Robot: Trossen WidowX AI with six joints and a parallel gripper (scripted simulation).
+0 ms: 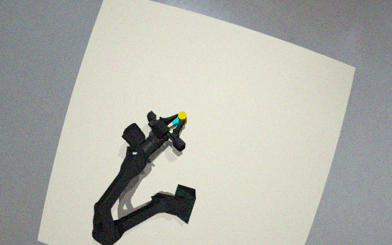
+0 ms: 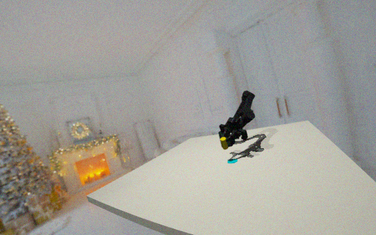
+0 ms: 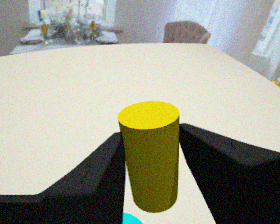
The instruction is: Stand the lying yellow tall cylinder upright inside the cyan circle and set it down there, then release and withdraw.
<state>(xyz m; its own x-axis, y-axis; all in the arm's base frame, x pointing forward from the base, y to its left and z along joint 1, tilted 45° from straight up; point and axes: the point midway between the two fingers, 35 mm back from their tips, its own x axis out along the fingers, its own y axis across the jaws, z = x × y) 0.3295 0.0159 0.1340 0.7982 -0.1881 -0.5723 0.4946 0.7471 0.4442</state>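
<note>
The cyan circle is 140 mm below my gripper tip, 20 mm to the left of it and 20 mm behind it. The rest, counted from my gripper tip: yellow tall cylinder: 20 mm below.
</note>
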